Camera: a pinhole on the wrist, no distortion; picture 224 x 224 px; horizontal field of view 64.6 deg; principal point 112.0 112.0 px. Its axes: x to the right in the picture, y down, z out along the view. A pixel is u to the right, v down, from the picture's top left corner.
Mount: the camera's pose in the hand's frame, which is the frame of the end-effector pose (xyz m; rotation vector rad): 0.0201 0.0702 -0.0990 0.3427 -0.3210 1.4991
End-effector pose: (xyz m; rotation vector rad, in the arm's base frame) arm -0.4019 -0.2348 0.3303 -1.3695 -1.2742 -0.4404
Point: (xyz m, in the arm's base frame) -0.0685 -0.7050 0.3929
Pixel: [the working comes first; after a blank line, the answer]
In the camera's frame: -0.1317 0.0439 -0.4501

behind the camera
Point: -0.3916 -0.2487 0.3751
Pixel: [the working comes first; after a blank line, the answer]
In the camera's frame: -0.0482 -0.0172 0.0996

26.3 81.4
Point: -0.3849 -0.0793 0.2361
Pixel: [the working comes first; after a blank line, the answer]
In the camera's frame: 0.1274 0.0353 0.2200

214.6 140.5
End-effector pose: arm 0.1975 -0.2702 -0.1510 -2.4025 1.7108 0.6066
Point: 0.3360 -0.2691 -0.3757
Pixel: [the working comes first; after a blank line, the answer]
In the camera's frame: -0.0903 -0.1088 0.3400

65.0 55.3
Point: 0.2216 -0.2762 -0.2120
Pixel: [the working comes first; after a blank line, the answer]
In the camera's frame: -0.0280 -0.0165 0.1741

83.5 95.2
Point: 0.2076 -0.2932 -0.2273
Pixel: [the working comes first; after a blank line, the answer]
In the camera's frame: -0.0068 -0.0326 0.1778

105.2 79.5
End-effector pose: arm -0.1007 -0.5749 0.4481 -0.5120 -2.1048 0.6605
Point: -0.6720 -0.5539 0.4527
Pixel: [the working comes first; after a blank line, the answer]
In the camera's frame: 0.1321 -0.3040 0.5639

153.5 16.5
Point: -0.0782 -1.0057 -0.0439
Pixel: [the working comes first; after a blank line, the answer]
In the camera's frame: 0.0664 0.5815 0.4417

outside the picture
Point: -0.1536 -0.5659 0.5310
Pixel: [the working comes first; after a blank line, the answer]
In the camera's frame: -0.0662 -0.0674 0.1400

28.3 26.7
